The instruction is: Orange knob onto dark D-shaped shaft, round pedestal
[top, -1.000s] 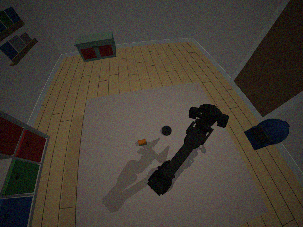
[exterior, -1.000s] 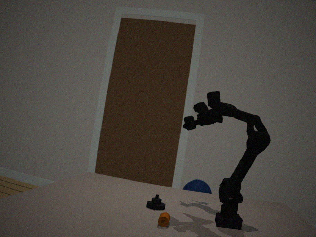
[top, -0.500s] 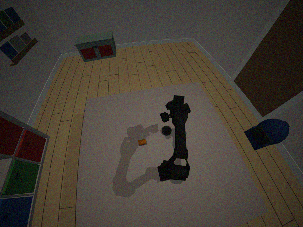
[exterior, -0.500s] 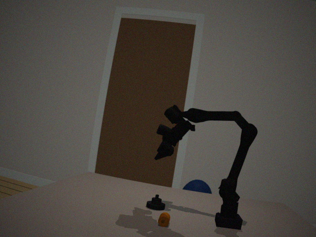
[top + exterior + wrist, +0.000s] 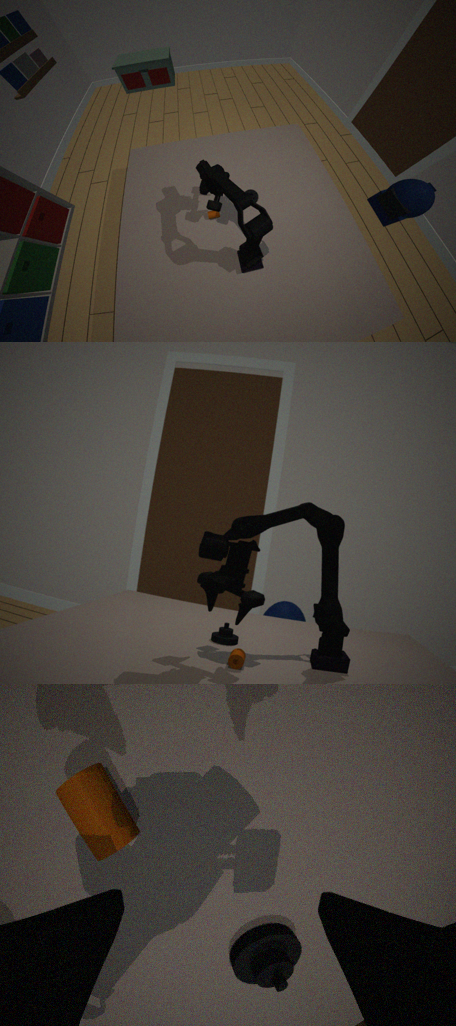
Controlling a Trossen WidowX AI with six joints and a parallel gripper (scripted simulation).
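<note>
The orange knob lies 90 mm below my gripper tip, 70 mm behind it and 40 mm to the left of it. From my gripper tip the other things lie so: dark round pedestal (160 mm to the right, 80 mm below, 40 mm ahead).
</note>
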